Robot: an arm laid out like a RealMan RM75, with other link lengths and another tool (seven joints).
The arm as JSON. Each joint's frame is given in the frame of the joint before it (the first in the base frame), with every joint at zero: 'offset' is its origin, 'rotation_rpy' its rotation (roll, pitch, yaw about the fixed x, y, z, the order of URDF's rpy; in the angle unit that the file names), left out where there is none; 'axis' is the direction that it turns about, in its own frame. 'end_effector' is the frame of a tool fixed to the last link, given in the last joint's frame.
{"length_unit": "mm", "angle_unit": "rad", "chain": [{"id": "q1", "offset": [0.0, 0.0, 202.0], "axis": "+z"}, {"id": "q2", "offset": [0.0, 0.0, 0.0], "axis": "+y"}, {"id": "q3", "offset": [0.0, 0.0, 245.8], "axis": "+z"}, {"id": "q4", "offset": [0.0, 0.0, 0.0], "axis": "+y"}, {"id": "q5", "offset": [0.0, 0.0, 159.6], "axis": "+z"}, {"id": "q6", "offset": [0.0, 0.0, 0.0], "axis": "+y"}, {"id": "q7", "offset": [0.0, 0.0, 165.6], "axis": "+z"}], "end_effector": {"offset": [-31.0, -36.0, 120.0], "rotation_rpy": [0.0, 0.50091, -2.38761]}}
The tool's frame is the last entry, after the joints.
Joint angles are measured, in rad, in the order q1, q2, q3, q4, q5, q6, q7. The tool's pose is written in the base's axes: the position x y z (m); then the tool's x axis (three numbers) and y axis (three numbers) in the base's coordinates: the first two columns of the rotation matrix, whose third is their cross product. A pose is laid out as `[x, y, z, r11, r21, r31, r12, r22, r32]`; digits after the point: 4 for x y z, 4 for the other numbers.
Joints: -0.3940 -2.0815 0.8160 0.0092 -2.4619 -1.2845 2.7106
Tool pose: [-0.3415, 0.4251, -0.0190, -0.9124, -0.3896, -0.1250, -0.1725, 0.0892, 0.9810]
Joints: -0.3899 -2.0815 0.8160 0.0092 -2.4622 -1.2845 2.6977
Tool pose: [-0.3432, 0.4237, -0.0195, -0.9087, -0.3945, -0.1363, -0.1856, 0.0895, 0.9785]
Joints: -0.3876 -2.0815 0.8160 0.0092 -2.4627 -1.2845 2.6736
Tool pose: [-0.3442, 0.4228, -0.0206, -0.9035, -0.3986, -0.1573, -0.2095, 0.0908, 0.9736]
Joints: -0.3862 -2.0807 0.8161 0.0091 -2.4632 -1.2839 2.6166
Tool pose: [-0.3448, 0.4221, -0.0229, -0.8909, -0.4052, -0.2052, -0.2642, 0.0948, 0.9598]
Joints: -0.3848 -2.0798 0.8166 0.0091 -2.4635 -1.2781 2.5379
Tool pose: [-0.3463, 0.4212, -0.0269, -0.8679, -0.4182, -0.2682, -0.3379, 0.1012, 0.9357]
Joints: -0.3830 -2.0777 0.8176 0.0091 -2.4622 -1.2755 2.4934
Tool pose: [-0.3473, 0.4204, -0.0288, -0.8535, -0.4254, -0.3009, -0.3768, 0.1051, 0.9203]
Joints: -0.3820 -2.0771 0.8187 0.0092 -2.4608 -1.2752 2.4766
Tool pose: [-0.3474, 0.4200, -0.0299, -0.8483, -0.4275, -0.3124, -0.3909, 0.1077, 0.9141]
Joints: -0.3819 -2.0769 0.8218 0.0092 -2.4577 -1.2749 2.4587
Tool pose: [-0.3465, 0.4198, -0.0320, -0.8439, -0.4287, -0.3226, -0.4049, 0.1144, 0.9072]
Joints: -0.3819 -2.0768 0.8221 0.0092 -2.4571 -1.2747 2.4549
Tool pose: [-0.3464, 0.4197, -0.0324, -0.8428, -0.4291, -0.3249, -0.4079, 0.1154, 0.9057]
